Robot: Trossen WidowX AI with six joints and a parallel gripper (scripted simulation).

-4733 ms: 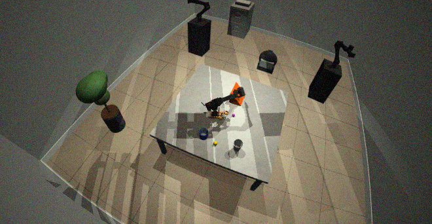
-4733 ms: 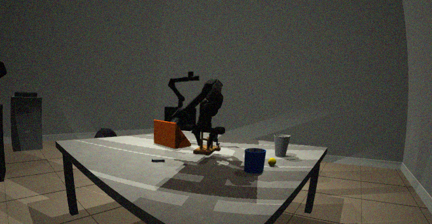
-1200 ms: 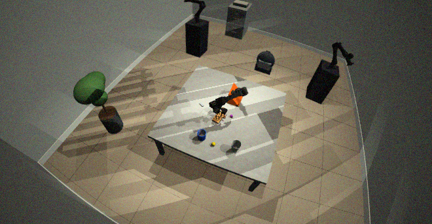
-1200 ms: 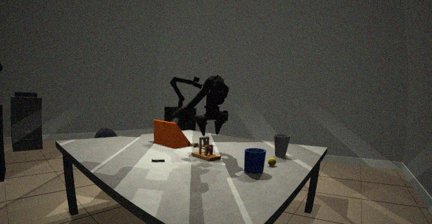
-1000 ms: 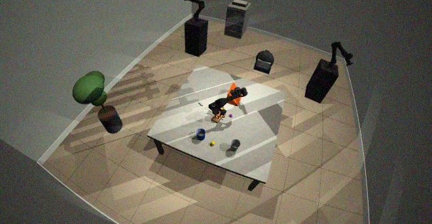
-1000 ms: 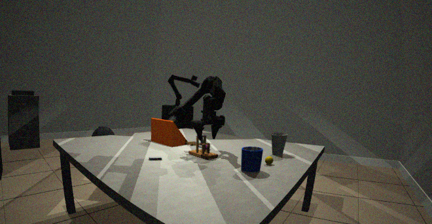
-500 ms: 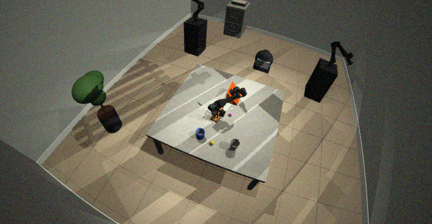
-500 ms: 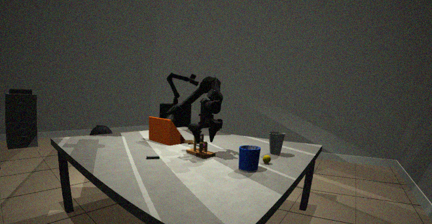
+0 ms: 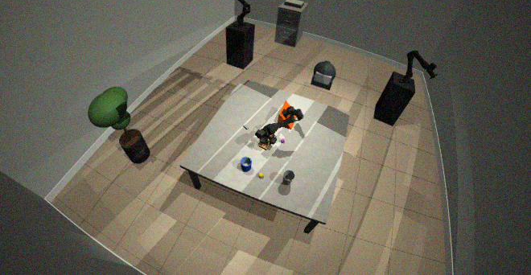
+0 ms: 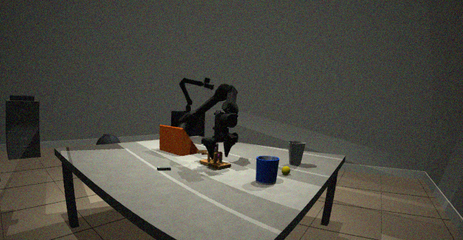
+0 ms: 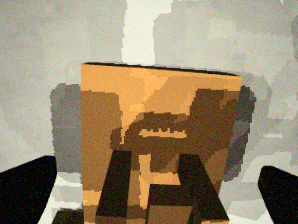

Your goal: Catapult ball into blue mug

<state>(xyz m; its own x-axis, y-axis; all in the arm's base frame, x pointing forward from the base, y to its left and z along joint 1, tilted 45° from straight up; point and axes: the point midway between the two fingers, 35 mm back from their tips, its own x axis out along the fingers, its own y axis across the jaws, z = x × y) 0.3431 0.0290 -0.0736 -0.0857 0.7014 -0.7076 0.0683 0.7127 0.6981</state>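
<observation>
The purple ball is 110 mm behind my gripper tip, 130 mm to the left of it and 30 mm below it. The rest, counted from my gripper tip: blue mug (290 mm ahead, 40 mm to the right, 20 mm below); then dark flat object (100 mm behind, 250 mm to the right, 40 mm below); then wooden catapult (70 mm behind, 30 mm to the left, 10 mm above).
</observation>
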